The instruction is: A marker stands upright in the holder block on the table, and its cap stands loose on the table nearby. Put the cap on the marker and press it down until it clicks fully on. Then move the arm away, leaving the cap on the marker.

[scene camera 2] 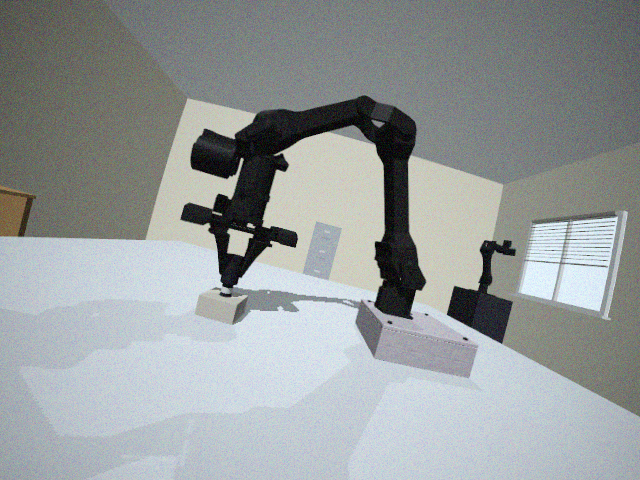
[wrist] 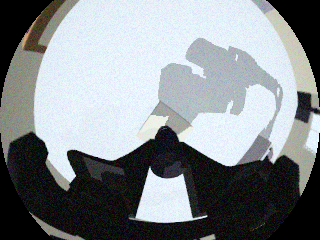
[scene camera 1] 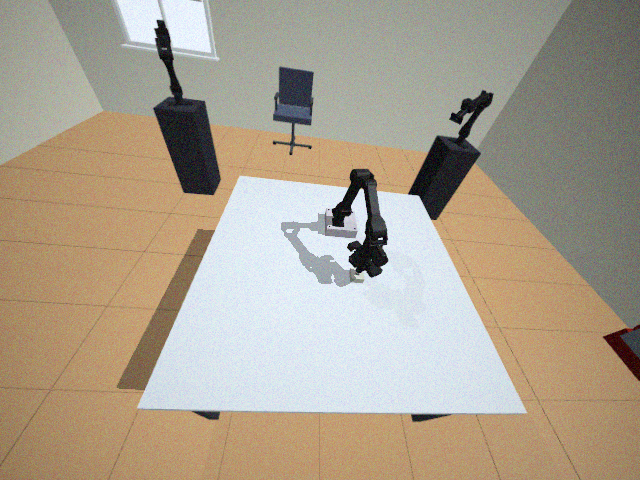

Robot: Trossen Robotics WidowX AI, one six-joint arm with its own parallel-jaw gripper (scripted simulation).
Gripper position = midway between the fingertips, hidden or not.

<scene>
In view: my gripper (scene camera 2: 230, 275), a dark marker cap (wrist: 168, 161) and a cream holder block (scene camera 2: 207, 307).
My gripper shows as well in the wrist view (wrist: 166, 144).
</scene>
